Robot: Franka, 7 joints.
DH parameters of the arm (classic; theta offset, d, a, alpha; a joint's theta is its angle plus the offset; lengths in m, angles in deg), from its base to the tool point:
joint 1: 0 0.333 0 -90
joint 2: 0 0 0 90
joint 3: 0 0.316 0.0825 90
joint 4: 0 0 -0.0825 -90
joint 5: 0 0.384 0 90
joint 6: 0 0 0.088 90
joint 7: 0 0.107 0 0
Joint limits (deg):
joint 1: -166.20..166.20
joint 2: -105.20..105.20
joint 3: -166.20..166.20
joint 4: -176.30..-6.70
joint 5: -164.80..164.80
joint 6: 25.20..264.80
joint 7: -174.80..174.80
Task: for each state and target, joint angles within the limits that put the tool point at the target. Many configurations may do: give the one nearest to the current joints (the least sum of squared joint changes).
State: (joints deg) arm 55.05 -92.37 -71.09 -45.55 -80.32 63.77 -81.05
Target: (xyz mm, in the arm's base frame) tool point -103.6 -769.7 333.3
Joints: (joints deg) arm 56.13 -89.50 -69.67 -40.75 -83.82 75.87 -81.05
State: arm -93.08 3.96 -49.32 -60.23 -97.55 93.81 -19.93
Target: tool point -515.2 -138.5 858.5
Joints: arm -100.44 3.22 -55.81 -73.40 -94.10 90.81 -19.93
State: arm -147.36 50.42 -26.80 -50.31 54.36 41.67 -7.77
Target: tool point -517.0 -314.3 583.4
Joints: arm -144.31 35.56 -25.72 -47.06 54.41 33.99 -7.77
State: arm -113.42 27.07 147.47 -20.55 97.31 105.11 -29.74
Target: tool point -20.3 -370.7 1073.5
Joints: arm -102.20 40.97 139.63 -23.81 95.07 99.55 -29.74
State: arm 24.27 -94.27 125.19 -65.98 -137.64 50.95 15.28
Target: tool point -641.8 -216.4 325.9
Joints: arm 47.48 -81.81 121.98 -68.72 -130.33 25.20 15.28
